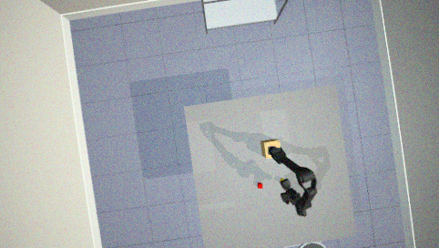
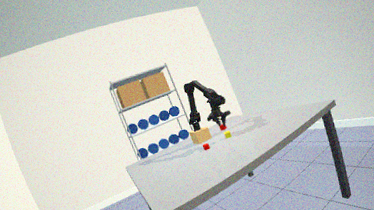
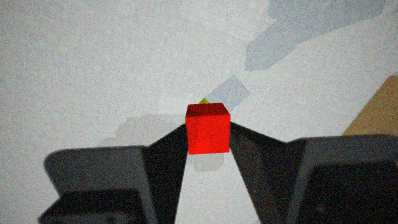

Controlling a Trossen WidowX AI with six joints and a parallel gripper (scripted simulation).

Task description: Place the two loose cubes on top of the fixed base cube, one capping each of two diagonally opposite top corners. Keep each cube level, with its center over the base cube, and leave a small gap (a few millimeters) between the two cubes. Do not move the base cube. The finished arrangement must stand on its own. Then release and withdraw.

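My gripper tip is 70 mm above the yellow cube, 20 mm to the right of it and 10 mm past it. Also, from my gripper tip: red cube right at my gripper tip.
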